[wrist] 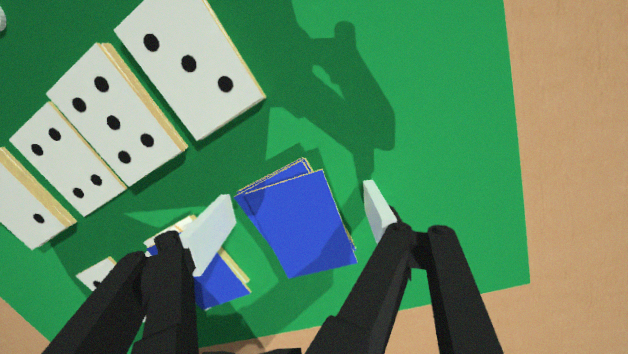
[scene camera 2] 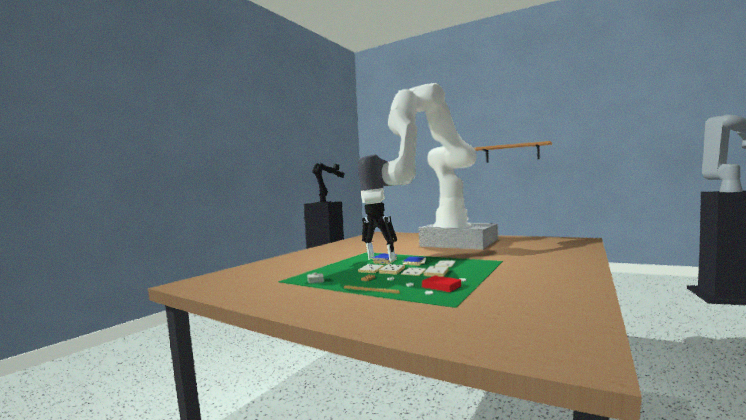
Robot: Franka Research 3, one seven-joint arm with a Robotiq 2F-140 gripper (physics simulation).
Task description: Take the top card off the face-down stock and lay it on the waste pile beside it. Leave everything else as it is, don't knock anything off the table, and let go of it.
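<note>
The face-down stock (scene camera 2: pixel 383 256) (wrist: pixel 300 225) is a blue-backed stack; its top card is turned askew over the cards below. My gripper (scene camera 2: pixel 381 258) (wrist: pixel 297 202) is open, with one white fingertip on each side of the stock and no card held. In the wrist view the fingertips stand apart from its edges; their exact height is hard to tell. Beside the stock, a second pile (scene camera 2: pixel 414 260) (wrist: pixel 220 285) shows a blue card lying over pale, cream-edged cards. It seems to be the waste pile. The left finger hides part of it in the wrist view.
Several face-up dotted card piles (scene camera 2: pixel 391 268) (wrist: pixel 190 65) stand in a row near the stock on the green mat (scene camera 2: pixel 334 276) (wrist: pixel 450 150). A white card (scene camera 2: pixel 446 264) (wrist: pixel 95 274) lies past the second pile. A red box (scene camera 2: pixel 441 283), grey block (scene camera 2: pixel 315 278), stick (scene camera 2: pixel 371 289) and white discs are farther off.
</note>
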